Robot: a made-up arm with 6 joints. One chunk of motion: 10 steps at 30 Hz.
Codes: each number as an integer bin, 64 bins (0 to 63) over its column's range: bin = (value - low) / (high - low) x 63, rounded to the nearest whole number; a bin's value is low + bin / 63 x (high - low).
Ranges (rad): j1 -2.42..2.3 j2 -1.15..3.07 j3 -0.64..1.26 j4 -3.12..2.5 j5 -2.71..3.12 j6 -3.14..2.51
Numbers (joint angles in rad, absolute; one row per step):
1: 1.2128 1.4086 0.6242 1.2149 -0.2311 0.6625
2: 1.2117 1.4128 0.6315 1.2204 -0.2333 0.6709
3: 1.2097 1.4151 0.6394 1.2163 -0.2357 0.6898
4: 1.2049 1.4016 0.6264 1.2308 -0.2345 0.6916
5: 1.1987 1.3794 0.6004 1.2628 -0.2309 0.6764
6: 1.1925 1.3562 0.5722 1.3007 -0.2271 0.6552
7: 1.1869 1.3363 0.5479 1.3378 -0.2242 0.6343
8: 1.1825 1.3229 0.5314 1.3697 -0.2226 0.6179
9: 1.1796 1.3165 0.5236 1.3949 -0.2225 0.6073
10: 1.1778 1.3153 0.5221 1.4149 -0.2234 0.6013
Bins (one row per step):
1: 48 38 42 49 27 42
2: 48 38 42 49 27 42
3: 48 38 42 49 27 43
4: 48 38 42 49 27 43
5: 48 38 41 49 27 43
6: 48 37 40 50 27 42
7: 48 37 39 50 27 42
8: 48 37 39 50 27 42
9: 48 37 39 51 27 42
10: 48 37 39 51 27 42

